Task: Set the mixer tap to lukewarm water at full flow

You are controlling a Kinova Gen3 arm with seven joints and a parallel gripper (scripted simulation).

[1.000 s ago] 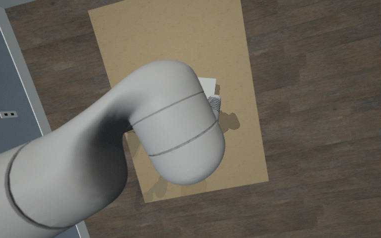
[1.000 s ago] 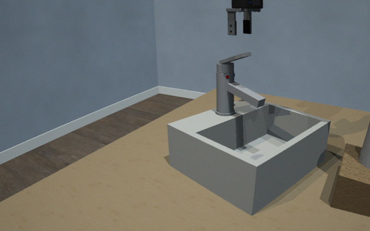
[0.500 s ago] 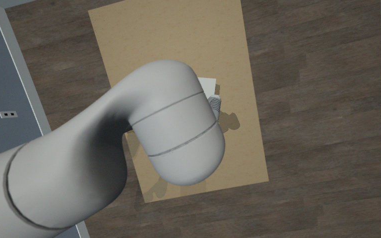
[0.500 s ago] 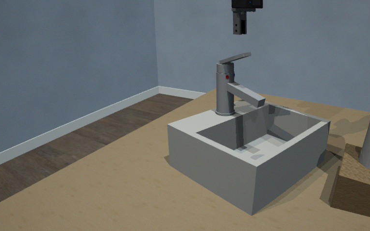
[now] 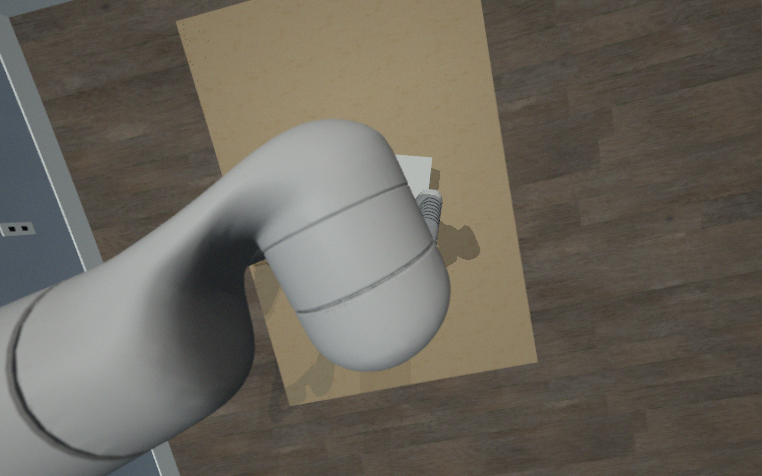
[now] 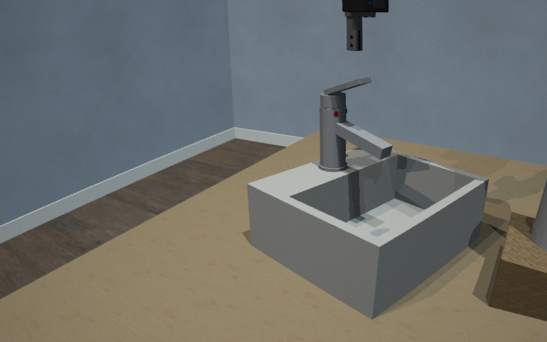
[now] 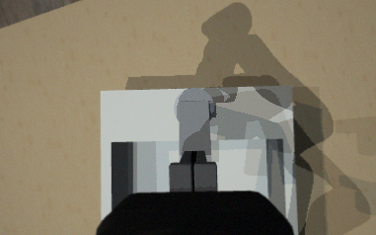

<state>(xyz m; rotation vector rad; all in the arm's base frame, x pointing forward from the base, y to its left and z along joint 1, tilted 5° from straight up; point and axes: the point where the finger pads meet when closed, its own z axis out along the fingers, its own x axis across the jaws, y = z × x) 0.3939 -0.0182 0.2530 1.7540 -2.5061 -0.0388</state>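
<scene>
Now: the flat lever 80 mm below my hand, 20 mm ahead of it and 10 mm to the right of it. From my hand the other things lie so: grey square sink (320 mm below, 60 mm behind, 20 mm to the left); grey mixer tap (130 mm below, 30 mm ahead, 10 mm to the right).
</scene>
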